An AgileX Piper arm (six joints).
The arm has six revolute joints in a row. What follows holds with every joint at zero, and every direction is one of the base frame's. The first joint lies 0.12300 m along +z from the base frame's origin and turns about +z. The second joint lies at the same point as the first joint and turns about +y. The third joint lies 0.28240 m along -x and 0.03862 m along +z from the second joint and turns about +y. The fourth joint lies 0.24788 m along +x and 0.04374 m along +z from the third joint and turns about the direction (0.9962, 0, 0.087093). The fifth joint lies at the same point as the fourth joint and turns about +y. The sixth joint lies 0.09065 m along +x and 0.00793 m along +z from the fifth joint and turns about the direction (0.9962, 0, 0.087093). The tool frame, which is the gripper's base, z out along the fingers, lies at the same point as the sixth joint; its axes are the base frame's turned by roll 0.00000, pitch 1.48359 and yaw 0.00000 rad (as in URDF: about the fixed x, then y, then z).
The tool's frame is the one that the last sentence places.
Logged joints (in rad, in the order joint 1, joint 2, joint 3, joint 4, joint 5, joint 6), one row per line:
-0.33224, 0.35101, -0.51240, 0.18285, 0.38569, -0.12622
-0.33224, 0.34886, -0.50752, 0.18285, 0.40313, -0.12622
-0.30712, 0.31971, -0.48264, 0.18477, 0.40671, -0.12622
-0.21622, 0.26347, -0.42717, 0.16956, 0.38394, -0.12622
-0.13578, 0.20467, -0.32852, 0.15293, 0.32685, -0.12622
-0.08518, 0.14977, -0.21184, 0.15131, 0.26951, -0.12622
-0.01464, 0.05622, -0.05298, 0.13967, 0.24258, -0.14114
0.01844, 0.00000, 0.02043, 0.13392, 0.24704, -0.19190
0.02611, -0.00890, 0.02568, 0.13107, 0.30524, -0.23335
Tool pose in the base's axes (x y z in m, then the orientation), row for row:
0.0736, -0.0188, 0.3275, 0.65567, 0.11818, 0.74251, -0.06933
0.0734, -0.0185, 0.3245, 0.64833, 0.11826, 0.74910, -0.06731
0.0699, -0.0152, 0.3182, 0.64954, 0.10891, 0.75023, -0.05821
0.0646, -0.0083, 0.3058, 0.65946, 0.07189, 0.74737, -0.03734
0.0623, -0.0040, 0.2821, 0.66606, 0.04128, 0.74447, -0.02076
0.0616, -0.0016, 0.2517, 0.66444, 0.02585, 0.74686, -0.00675
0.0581, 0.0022, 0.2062, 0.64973, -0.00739, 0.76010, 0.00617
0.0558, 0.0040, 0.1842, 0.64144, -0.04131, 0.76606, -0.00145
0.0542, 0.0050, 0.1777, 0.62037, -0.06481, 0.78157, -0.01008
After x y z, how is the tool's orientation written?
As a quaternion, w x y z.
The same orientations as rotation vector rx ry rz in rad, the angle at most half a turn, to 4 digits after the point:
0.2679, 1.6830, -0.1571
0.2688, 1.7029, -0.1530
0.2475, 1.7047, -0.1323
0.1627, 1.6915, -0.0845
0.0932, 1.6805, -0.0469
0.0584, 1.6870, -0.0152
-0.0168, 1.7270, 0.0140
-0.0942, 1.7463, -0.0033
-0.1490, 1.7969, -0.0232

